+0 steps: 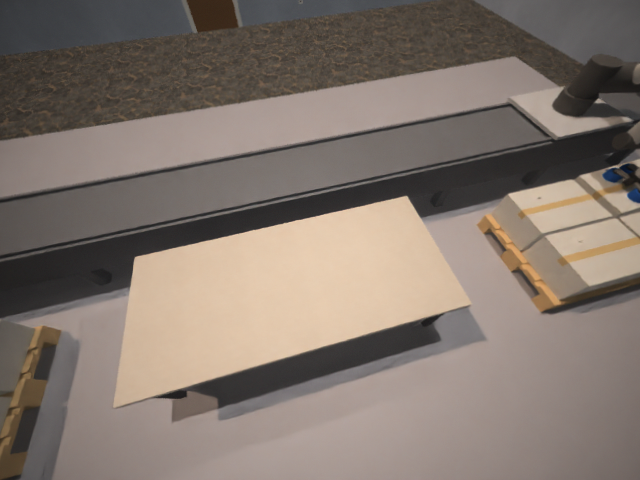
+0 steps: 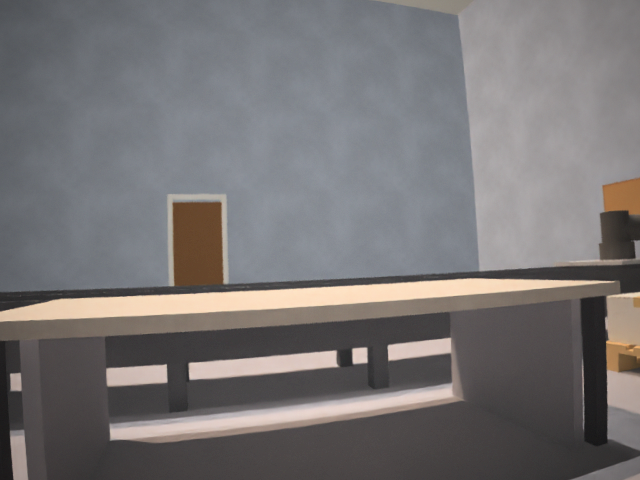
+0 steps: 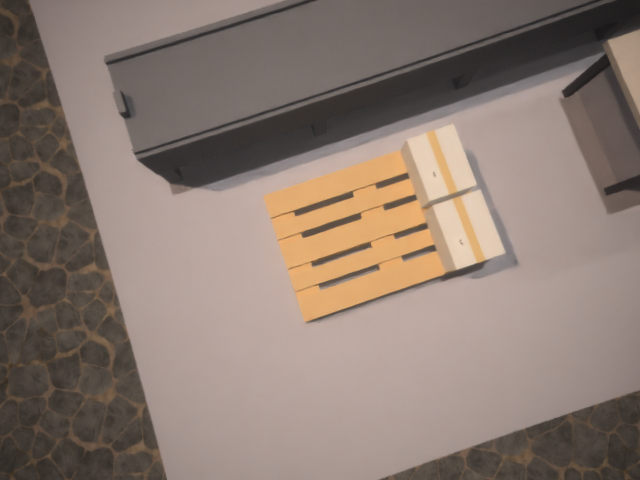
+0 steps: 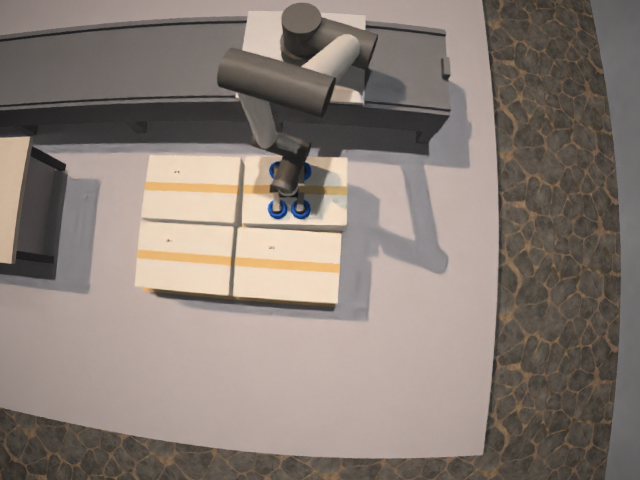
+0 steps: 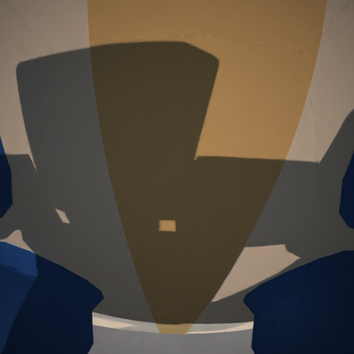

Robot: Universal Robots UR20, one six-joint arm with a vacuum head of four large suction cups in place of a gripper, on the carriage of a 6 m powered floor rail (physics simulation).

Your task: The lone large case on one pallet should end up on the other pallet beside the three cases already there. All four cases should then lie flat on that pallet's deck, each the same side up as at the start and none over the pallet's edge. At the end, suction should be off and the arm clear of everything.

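Places are measured from the arm's base along level axes (x ahead, y left, z up), in millimetres.
Pixels of known places: hand, its tool point: (image 1: 626, 187); arm's base, origin of its link: (image 1: 568, 108) (image 2: 617, 259) (image 4: 303, 52).
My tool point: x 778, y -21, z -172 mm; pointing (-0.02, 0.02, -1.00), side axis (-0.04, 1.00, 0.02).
For each thing: its top centre in the pictures, then the offset to it from my tool point. Level surfaces: height alone.
- large case, centre of its top: (image 4: 295, 188) (image 1: 633, 182) dz +32, dx -7, dy +28 mm
- diagonal, centre of its top: (image 4: 182, 257) (image 1: 603, 249) dz -8, dx +395, dy -580 mm
- table, height of its surface: dz +131 mm
The large case (image 1: 617, 204) (image 4: 258, 211) (image 5: 170, 150) hangs from or sits under my four blue cups (image 1: 629, 180) (image 4: 289, 190) (image 5: 174, 235), which are against its top. It is upright and level at the rail-side right corner of the south pallet (image 1: 511, 259) (image 2: 620, 356). Its top looks about as high as the others. Three cases stand there: one beside it (image 1: 560, 204) (image 4: 191, 204), one diagonal (image 1: 599, 253) (image 4: 186, 273), one in front (image 4: 289, 284). Narrow gaps separate them. Contact with the deck is hidden.
The north pallet (image 3: 346, 227) carries two small cases (image 3: 439, 165) (image 3: 467, 227) at its table-side end. A table (image 1: 289, 299) (image 2: 310, 304) stands between the pallets. The rail (image 1: 289, 175) (image 3: 258, 77) (image 4: 129, 67) runs behind, with the arm's carriage (image 1: 537, 111) (image 4: 263, 31) near its south end.
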